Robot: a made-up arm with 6 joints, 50 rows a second.
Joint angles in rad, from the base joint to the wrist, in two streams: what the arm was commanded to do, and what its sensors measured. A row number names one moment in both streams.
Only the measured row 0 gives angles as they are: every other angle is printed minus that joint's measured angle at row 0.
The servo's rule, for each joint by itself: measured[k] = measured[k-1] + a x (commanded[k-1-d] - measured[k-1]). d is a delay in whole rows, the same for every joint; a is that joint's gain. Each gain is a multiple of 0.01, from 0.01 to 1. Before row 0 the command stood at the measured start. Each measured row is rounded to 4 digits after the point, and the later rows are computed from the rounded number. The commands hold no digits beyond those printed.
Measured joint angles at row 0: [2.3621 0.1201 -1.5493 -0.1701 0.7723 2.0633]
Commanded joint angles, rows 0 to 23: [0.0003 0.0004 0.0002 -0.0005 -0.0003 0.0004]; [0.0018 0.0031 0.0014 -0.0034 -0.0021 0.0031]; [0.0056 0.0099 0.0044 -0.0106 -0.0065 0.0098]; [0.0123 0.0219 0.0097 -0.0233 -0.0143 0.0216]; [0.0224 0.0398 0.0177 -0.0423 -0.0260 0.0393]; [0.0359 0.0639 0.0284 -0.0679 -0.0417 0.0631]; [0.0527 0.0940 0.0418 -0.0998 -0.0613 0.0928]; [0.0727 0.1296 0.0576 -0.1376 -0.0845 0.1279]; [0.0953 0.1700 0.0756 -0.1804 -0.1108 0.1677]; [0.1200 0.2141 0.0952 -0.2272 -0.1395 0.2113]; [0.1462 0.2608 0.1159 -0.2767 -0.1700 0.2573]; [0.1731 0.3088 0.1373 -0.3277 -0.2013 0.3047]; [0.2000 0.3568 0.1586 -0.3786 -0.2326 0.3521]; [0.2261 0.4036 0.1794 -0.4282 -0.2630 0.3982]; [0.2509 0.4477 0.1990 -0.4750 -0.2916 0.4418]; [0.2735 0.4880 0.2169 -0.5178 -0.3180 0.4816]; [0.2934 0.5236 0.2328 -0.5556 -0.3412 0.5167]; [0.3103 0.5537 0.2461 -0.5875 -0.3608 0.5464]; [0.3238 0.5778 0.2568 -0.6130 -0.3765 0.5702]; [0.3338 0.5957 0.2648 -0.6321 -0.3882 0.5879]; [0.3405 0.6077 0.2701 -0.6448 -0.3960 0.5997]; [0.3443 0.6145 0.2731 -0.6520 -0.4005 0.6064]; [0.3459 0.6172 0.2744 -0.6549 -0.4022 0.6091]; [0.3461 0.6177 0.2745 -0.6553 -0.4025 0.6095]
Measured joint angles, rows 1 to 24: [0.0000 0.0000 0.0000 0.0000 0.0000 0.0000]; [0.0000 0.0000 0.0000 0.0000 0.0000 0.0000]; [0.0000 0.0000 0.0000 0.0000 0.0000 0.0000]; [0.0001 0.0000 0.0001 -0.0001 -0.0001 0.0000]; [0.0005 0.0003 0.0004 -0.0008 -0.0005 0.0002]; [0.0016 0.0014 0.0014 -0.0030 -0.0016 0.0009]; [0.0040 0.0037 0.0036 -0.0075 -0.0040 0.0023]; [0.0080 0.0077 0.0073 -0.0152 -0.0082 0.0049]; [0.0141 0.0139 0.0128 -0.0268 -0.0146 0.0090]; [0.0226 0.0227 0.0203 -0.0429 -0.0235 0.0149]; [0.0336 0.0345 0.0300 -0.0637 -0.0351 0.0228]; [0.0472 0.0494 0.0419 -0.0894 -0.0495 0.0329]; [0.0632 0.0675 0.0558 -0.1197 -0.0666 0.0454]; [0.0815 0.0888 0.0714 -0.1542 -0.0862 0.0602]; [0.1017 0.1130 0.0885 -0.1924 -0.1081 0.0773]; [0.1233 0.1398 0.1067 -0.2334 -0.1318 0.0965]; [0.1459 0.1688 0.1256 -0.2763 -0.1567 0.1176]; [0.1690 0.1995 0.1447 -0.3200 -0.1823 0.1403]; [0.1920 0.2312 0.1635 -0.3635 -0.2081 0.1642]; [0.2143 0.2634 0.1815 -0.4058 -0.2334 0.1889]; [0.2354 0.2953 0.1983 -0.4458 -0.2576 0.2139]; [0.2548 0.3264 0.2135 -0.4826 -0.2802 0.2388]; [0.2722 0.3560 0.2268 -0.5155 -0.3007 0.2632]; [0.2872 0.3837 0.2381 -0.5439 -0.3188 0.2868]
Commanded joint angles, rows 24 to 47: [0.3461 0.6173 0.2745 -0.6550 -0.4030 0.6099]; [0.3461 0.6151 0.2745 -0.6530 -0.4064 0.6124]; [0.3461 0.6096 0.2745 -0.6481 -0.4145 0.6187]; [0.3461 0.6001 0.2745 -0.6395 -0.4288 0.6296]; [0.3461 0.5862 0.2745 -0.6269 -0.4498 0.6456]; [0.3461 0.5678 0.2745 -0.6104 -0.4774 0.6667]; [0.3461 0.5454 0.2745 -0.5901 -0.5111 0.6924]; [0.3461 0.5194 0.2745 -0.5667 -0.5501 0.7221]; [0.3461 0.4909 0.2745 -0.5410 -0.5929 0.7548]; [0.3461 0.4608 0.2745 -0.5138 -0.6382 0.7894]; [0.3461 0.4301 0.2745 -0.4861 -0.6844 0.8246]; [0.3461 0.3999 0.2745 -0.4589 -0.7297 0.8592]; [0.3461 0.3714 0.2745 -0.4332 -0.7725 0.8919]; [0.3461 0.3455 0.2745 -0.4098 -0.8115 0.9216]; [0.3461 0.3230 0.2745 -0.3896 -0.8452 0.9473]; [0.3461 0.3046 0.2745 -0.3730 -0.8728 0.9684]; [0.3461 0.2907 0.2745 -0.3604 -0.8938 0.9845]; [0.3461 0.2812 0.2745 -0.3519 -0.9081 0.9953]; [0.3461 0.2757 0.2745 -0.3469 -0.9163 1.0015]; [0.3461 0.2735 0.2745 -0.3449 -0.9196 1.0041]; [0.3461 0.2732 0.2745 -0.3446 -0.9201 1.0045]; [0.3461 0.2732 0.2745 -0.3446 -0.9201 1.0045]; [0.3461 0.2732 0.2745 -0.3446 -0.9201 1.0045]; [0.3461 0.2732 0.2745 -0.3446 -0.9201 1.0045]
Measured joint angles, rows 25 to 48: [0.2998 0.4091 0.2472 -0.5677 -0.3343 0.3092]; [0.3099 0.4320 0.2543 -0.5869 -0.3472 0.3302]; [0.3179 0.4524 0.2596 -0.6019 -0.3577 0.3498]; [0.3241 0.4705 0.2635 -0.6136 -0.3663 0.3680]; [0.3289 0.4864 0.2664 -0.6223 -0.3739 0.3851]; [0.3327 0.5000 0.2685 -0.6280 -0.3816 0.4015]; [0.3356 0.5110 0.2701 -0.6305 -0.3906 0.4175]; [0.3379 0.5193 0.2712 -0.6297 -0.4018 0.4335]; [0.3397 0.5246 0.2721 -0.6255 -0.4162 0.4498]; [0.3411 0.5269 0.2727 -0.6177 -0.4342 0.4668]; [0.3422 0.5261 0.2732 -0.6065 -0.4562 0.4847]; [0.3431 0.5222 0.2735 -0.5921 -0.4822 0.5036]; [0.3438 0.5154 0.2738 -0.5749 -0.5118 0.5236]; [0.3443 0.5060 0.2740 -0.5554 -0.5446 0.5447]; [0.3447 0.4943 0.2741 -0.5342 -0.5798 0.5667]; [0.3450 0.4808 0.2742 -0.5120 -0.6164 0.5895]; [0.3452 0.4659 0.2743 -0.4895 -0.6535 0.6127]; [0.3454 0.4502 0.2744 -0.4675 -0.6899 0.6361]; [0.3456 0.4342 0.2744 -0.4467 -0.7247 0.6594]; [0.3457 0.4184 0.2744 -0.4277 -0.7568 0.6822]; [0.3458 0.4033 0.2744 -0.4110 -0.7855 0.7041]; [0.3459 0.3893 0.2744 -0.3969 -0.8104 0.7249]; [0.3459 0.3766 0.2744 -0.3855 -0.8311 0.7444]; [0.3459 0.3652 0.2744 -0.3765 -0.8480 0.7626]
